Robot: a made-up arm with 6 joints.
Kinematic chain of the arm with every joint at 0, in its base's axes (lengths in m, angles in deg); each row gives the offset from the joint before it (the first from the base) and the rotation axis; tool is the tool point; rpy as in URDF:
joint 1: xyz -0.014 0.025 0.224 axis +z
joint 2: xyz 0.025 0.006 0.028 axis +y
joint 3: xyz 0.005 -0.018 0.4 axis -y
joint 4: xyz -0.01 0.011 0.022 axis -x
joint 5: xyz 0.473 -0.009 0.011 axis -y
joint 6: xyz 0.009 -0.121 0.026 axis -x
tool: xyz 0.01 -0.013 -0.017 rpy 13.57 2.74 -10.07
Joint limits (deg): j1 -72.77..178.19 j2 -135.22..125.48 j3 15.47..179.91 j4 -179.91..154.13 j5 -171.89..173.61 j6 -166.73..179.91
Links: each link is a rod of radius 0.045 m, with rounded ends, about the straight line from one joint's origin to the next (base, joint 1, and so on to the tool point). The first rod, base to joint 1, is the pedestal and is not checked.
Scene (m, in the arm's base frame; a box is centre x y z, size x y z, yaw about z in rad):
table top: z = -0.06
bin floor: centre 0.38 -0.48 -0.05 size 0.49 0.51 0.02 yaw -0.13
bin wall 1: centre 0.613 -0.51 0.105 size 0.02 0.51 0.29 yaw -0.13
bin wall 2: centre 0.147 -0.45 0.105 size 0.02 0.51 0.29 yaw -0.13
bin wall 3: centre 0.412 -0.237 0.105 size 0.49 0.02 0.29 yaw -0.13
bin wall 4: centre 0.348 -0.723 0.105 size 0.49 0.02 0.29 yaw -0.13
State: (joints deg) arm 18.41 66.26 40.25 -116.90 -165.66 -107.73
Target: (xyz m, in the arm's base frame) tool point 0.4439 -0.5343 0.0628
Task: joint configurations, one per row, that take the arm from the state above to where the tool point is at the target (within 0.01 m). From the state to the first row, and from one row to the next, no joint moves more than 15 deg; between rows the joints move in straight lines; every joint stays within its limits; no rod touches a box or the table.
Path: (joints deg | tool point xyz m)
1: 6.05 58.28 45.37 -104.27 -167.22 -106.16 | 0.7645 0.1445 0.2780
2: -6.31 50.30 50.48 -91.64 -168.78 -104.59 | 0.7666 -0.0490 0.4171
3: -18.67 42.32 55.60 -79.01 -170.33 -103.02 | 0.6956 -0.2286 0.5612
4: -31.03 34.34 60.71 -66.38 -171.89 -101.45 | 0.5591 -0.3640 0.7037
5: -38.62 37.22 50.73 -79.56 -171.02 -102.83 | 0.5456 -0.4378 0.5860
6: -46.21 40.09 40.76 -92.75 -170.15 -104.20 | 0.5044 -0.4958 0.4723
7: -53.79 42.97 30.78 -105.93 -169.27 -105.57 | 0.4439 -0.5343 0.3675
8: -53.83 56.27 32.60 -106.01 -168.36 -105.72 | 0.4536 -0.5477 0.2160
9: -53.86 69.57 34.42 -106.08 -167.45 -105.86 | 0.4439 -0.5343 0.0627

